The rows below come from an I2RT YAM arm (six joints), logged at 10 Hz.
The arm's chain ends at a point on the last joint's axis. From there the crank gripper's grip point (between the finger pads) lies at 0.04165 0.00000 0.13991 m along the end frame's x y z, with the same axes.
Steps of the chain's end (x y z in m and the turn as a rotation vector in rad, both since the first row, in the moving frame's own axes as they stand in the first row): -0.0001 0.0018 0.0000 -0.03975 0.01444 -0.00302; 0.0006 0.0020 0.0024 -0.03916 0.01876 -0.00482; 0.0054 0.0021 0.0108 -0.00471 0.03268 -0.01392; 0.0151 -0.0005 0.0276 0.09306 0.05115 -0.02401; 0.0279 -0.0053 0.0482 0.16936 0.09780 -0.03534; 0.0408 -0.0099 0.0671 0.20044 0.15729 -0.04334; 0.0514 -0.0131 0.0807 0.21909 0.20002 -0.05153; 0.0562 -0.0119 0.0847 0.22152 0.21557 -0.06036
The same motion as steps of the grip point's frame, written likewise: 0.0019 0.0072 -0.0007 -0.03975 0.01444 -0.00302; 0.0032 0.0073 0.0015 -0.03916 0.01876 -0.00482; 0.0099 0.0021 0.0094 -0.00471 0.03268 -0.01392; 0.0220 -0.0145 0.0246 0.09306 0.05115 -0.02401; 0.0409 -0.0302 0.0414 0.16936 0.09780 -0.03534; 0.0614 -0.0392 0.0559 0.20044 0.15729 -0.04334; 0.0773 -0.0452 0.0662 0.21909 0.20002 -0.05153; 0.0839 -0.0448 0.0690 0.22152 0.21557 -0.06036
